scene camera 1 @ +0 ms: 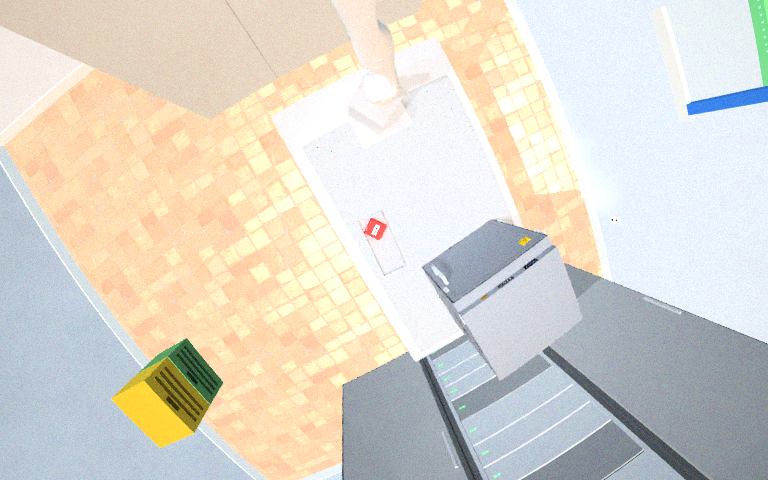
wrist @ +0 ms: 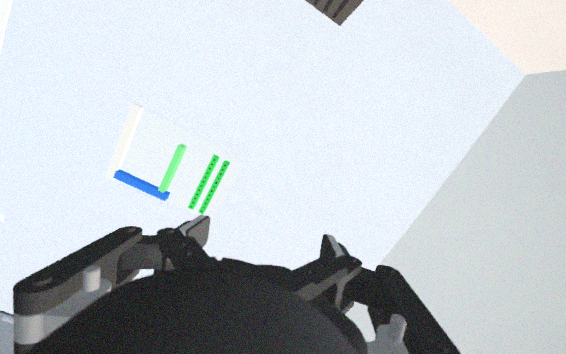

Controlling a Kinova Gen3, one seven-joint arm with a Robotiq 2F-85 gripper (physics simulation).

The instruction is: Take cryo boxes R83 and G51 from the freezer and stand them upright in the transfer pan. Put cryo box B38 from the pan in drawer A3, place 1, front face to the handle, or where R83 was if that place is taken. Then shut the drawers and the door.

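A red cryo box (scene camera 1: 375,228) with a white label lies within one end of the clear, thin-walled transfer pan (scene camera 1: 395,270) in the scene view; its code is too small to read. The grey freezer (scene camera 1: 487,260) stands at the right front of the bench. Its light front panel (scene camera 1: 523,316) shows, but no drawers or boxes inside show, and I cannot tell for certain whether the door is fully shut. R83, G51 and B38 cannot be identified. My gripper (wrist: 264,237) is open and empty in the wrist view, facing the walls; it is outside the scene view, away from pan and freezer.
The white arm (scene camera 1: 373,56) rises from its base at the bench's far end (scene camera 1: 288,127). A grey rack cabinet (scene camera 1: 376,418) stands beyond the near end. A yellow and green crate pair (scene camera 1: 161,404) shows at lower left. A wall holder has a blue bar (scene camera 1: 727,100) (wrist: 141,185).
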